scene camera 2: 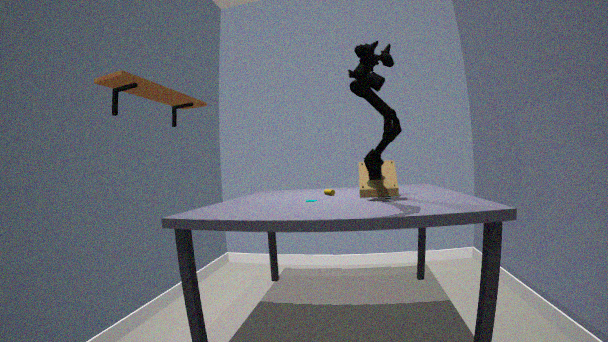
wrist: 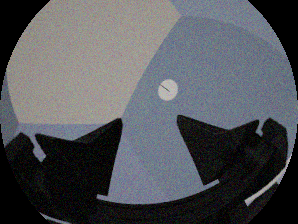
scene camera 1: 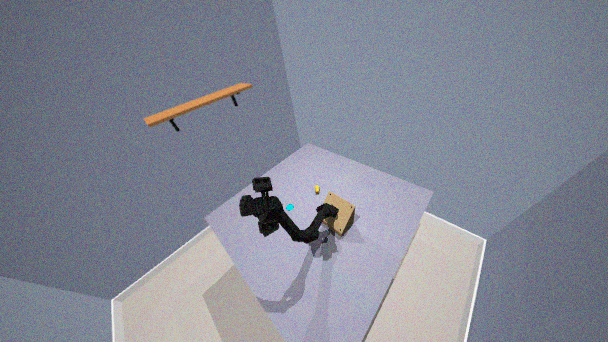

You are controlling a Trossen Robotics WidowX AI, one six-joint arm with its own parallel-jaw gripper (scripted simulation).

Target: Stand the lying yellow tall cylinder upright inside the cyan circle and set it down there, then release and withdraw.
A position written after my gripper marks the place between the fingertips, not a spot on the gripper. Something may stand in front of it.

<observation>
My gripper (scene camera 1: 271, 197) is open and holds nothing.
My gripper shows as well in the wrist view (wrist: 150, 120).
</observation>
